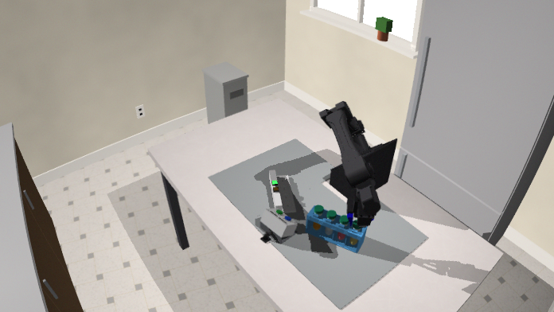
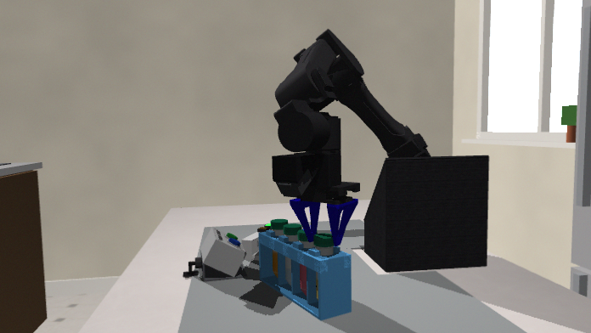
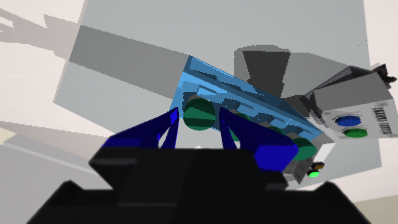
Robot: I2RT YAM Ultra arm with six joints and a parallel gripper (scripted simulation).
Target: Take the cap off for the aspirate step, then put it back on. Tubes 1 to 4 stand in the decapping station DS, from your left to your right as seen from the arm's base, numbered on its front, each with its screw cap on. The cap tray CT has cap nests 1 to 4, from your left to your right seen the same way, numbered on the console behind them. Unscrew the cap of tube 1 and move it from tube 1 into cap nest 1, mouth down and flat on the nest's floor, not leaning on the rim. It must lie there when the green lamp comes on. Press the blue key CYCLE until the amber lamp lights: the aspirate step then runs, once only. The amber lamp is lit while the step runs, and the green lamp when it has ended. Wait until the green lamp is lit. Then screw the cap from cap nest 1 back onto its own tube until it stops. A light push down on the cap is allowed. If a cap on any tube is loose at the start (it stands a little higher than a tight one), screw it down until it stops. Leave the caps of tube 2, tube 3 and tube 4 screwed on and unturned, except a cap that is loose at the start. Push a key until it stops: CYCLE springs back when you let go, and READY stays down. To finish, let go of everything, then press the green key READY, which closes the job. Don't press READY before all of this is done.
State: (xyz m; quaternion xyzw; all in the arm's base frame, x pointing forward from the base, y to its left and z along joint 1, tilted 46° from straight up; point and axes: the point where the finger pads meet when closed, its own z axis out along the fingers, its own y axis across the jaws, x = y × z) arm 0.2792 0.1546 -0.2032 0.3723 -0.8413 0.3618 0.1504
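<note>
My gripper is now right at the green cap. Also, from my hand: blue key (21 cm to the right, 15 cm ahead, 5 cm below); then green key (25 cm to the right, 16 cm ahead, 5 cm below); then grey key box (23 cm to the right, 17 cm ahead, 7 cm below).
</note>
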